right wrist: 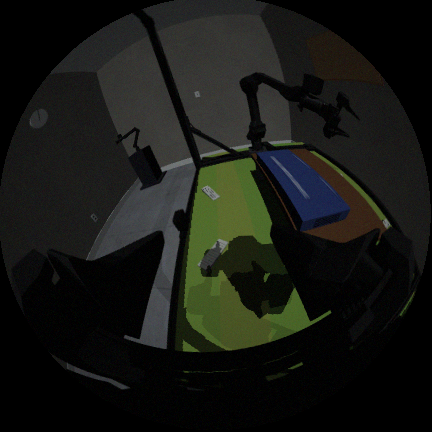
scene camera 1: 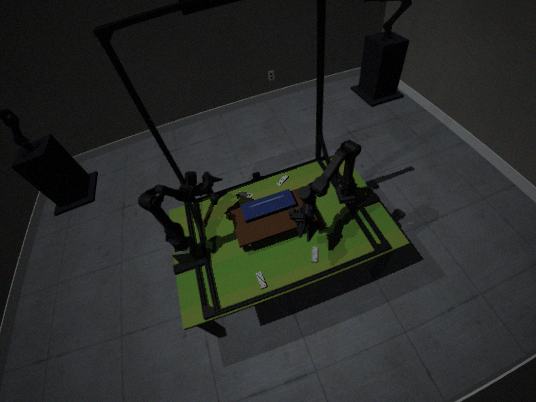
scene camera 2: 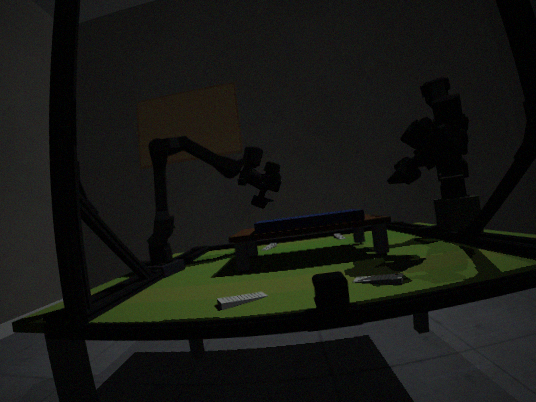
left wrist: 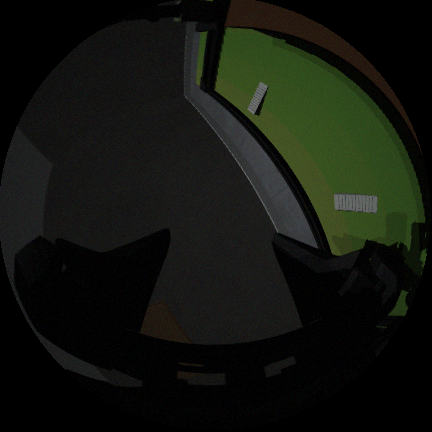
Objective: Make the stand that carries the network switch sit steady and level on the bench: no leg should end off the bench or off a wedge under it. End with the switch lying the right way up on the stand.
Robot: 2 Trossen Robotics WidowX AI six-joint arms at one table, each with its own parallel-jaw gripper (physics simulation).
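Places are measured from the left arm's base along level axes (x back, y right, z up), in metres.
Pixels of known places: left gripper, fingertip midpoint: (right wrist: 354,128) (scene camera 1: 304,239) (scene camera 2: 277,191) (left wrist: 223,236); right gripper, fingertip midpoint: (right wrist: 218,233) (scene camera 1: 225,185) (scene camera 2: 397,175); left arm's base, origin of the base link: (right wrist: 256,148) (scene camera 1: 346,192) (scene camera 2: 161,263); right arm's base, origin of the base link: (scene camera 1: 181,245) (scene camera 2: 454,197).
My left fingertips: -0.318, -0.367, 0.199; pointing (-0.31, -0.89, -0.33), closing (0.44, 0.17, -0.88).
Observation:
For each thing: its top centre in the pictures, then the offset to it from my left fingertips, as dx, dy, dz. "spot": a spot on its surface instead. Level surfaces: height alone.
- blue switch, middle of its top: (right wrist: 293,169) (scene camera 2: 306,215) (scene camera 1: 267,204) -0.146, +0.299, -0.104
- bench, its level: dz -0.233
- small black block, surface spot: (scene camera 2: 330,290) (scene camera 1: 256,174) spot: -0.203, +0.622, -0.196
The brown stand (scene camera 1: 260,232) (scene camera 2: 240,235) (right wrist: 325,238) is on the green bench. Grey legs show in scene camera 2; contact under every leg cannot be told. The blue switch (scene camera 1: 269,206) (scene camera 2: 310,220) (right wrist: 305,192) lies flat on it, pale stripe up. Pale ribbed wedges lie loose: one (scene camera 1: 244,195) (scene camera 2: 379,279) (right wrist: 213,254), a second (scene camera 1: 283,179) (scene camera 2: 242,300) (right wrist: 210,193), a third (scene camera 1: 315,254) (left wrist: 356,203) and a fourth (scene camera 1: 261,280) (left wrist: 258,98). My left gripper (scene camera 1: 306,234) (scene camera 2: 262,201) (left wrist: 223,236) is open, above the stand's end. My right gripper (scene camera 1: 217,189) (right wrist: 218,233) is open, raised beyond its other end.
A black frame (scene camera 1: 320,75) (scene camera 2: 65,150) rises around the bench (scene camera 1: 230,295) (scene camera 2: 165,295). A small black block (scene camera 2: 330,290) (scene camera 1: 256,176) stands at the bench edge nearest scene camera 2. Dark arm shadows fall across the bench and partly over the nearest wedge in the right wrist view.

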